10 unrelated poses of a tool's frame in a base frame.
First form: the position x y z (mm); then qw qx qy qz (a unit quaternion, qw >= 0).
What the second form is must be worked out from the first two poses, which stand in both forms.
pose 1, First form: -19.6 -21.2 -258.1 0.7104 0.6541 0.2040 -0.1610
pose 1, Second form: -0.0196 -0.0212 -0.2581 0.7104 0.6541 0.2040 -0.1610
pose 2, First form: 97.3 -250.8 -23.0 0.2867 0.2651 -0.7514 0.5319
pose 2, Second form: 0.0973 -0.2508 -0.0230 0.2867 0.2651 -0.7514 0.5319
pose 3, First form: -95.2 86.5 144.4 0.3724 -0.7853 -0.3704 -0.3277
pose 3, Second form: -0.0952 0.0865 0.1444 0.3724 -0.7853 -0.3704 -0.3277
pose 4, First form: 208.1 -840.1 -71.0 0.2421 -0.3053 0.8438 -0.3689
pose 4, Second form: 0.2081 -0.8401 -0.0710 0.2421 -0.3053 0.8438 -0.3689
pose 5, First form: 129.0 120.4 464.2 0.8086 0.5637 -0.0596 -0.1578
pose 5, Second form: 0.1290 0.1204 0.4642 0.8086 0.5637 -0.0596 -0.1578
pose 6, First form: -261.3 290.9 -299.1 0.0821 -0.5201 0.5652 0.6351
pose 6, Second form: -0.2613 0.2909 -0.2991 0.0821 -0.5201 0.5652 0.6351
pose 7, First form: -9.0 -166.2 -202.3 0.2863 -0.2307 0.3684 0.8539
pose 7, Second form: -0.0090 -0.1662 -0.2023 0.2863 -0.2307 0.3684 0.8539
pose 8, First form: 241.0 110.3 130.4 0.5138 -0.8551 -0.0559 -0.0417
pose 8, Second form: 0.2410 0.1103 0.1304 0.5138 -0.8551 -0.0559 -0.0417
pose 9, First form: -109.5 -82.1 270.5 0.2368 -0.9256 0.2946 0.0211
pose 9, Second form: -0.1095 -0.0821 0.2705 0.2368 -0.9256 0.2946 0.0211
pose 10, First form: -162.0 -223.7 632.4 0.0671 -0.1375 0.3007 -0.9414
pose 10, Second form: -0.1620 -0.2237 0.6324 0.0671 -0.1375 0.3007 -0.9414
